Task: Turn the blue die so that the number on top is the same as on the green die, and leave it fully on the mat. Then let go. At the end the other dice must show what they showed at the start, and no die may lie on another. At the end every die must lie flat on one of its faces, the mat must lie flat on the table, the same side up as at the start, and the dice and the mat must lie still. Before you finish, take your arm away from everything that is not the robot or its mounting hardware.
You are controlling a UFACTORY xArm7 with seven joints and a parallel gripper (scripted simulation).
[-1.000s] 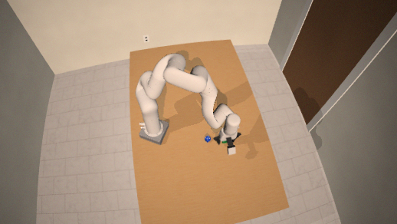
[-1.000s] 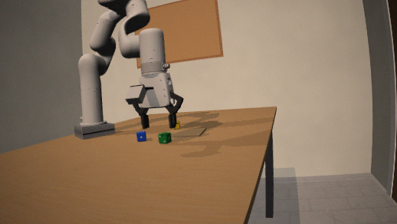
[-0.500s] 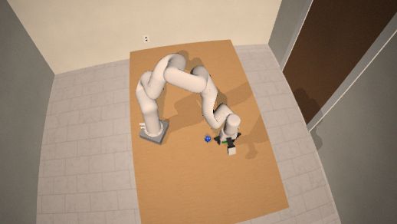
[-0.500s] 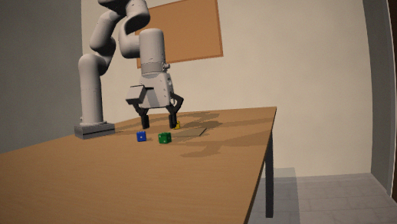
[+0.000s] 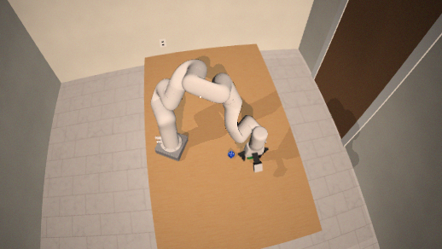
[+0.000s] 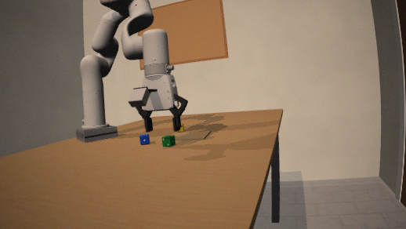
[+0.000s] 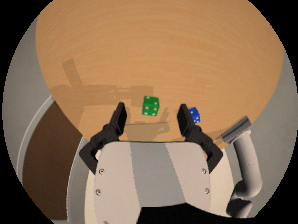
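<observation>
My gripper is now 40 mm above the green die and 20 mm to the right of it. From my hand the other things lie so: yellow die 260 mm to the left, 130 mm behind, 40 mm below; then blue die 110 mm behind, 40 mm below, 30 mm to the left.
</observation>
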